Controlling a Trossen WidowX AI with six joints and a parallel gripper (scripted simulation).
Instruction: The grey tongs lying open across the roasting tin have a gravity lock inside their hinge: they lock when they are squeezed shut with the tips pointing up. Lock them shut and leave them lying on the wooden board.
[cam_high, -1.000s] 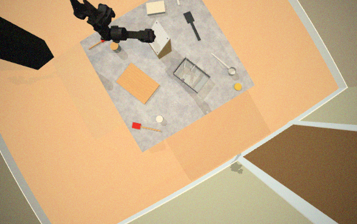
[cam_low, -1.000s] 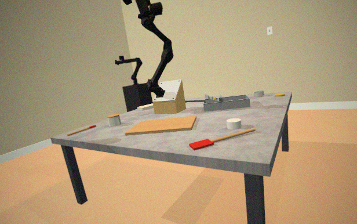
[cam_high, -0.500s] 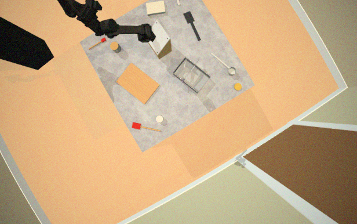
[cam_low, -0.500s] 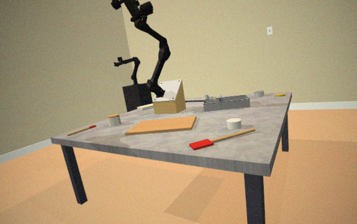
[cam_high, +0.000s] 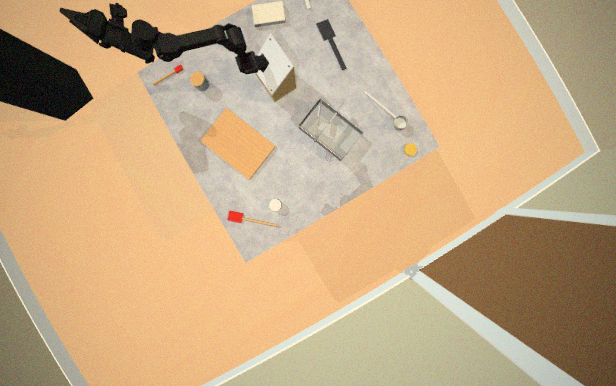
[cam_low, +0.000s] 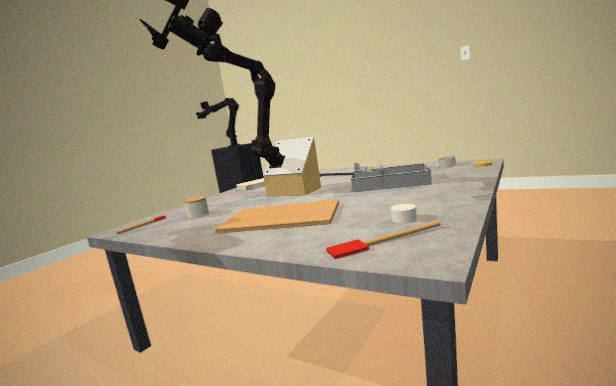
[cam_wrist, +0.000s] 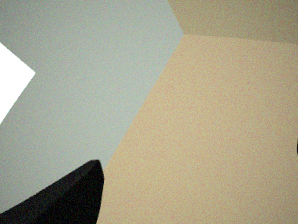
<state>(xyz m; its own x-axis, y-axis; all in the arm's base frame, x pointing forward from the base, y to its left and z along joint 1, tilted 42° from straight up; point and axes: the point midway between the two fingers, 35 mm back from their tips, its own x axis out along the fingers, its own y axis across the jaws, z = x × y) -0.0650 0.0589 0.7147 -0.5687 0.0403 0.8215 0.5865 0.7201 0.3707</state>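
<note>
My gripper tip is now 66 cm above the yellow piece, 52 cm to the right of it and 50 cm short of it. Round my gripper tip: cork-lidded jar: 70 cm below, 12 cm to the left, 9 cm behind; wooden board: 73 cm below, 32 cm ahead, 10 cm to the left; small red spatula: 73 cm below, 26 cm behind, 1 cm to the left.
</note>
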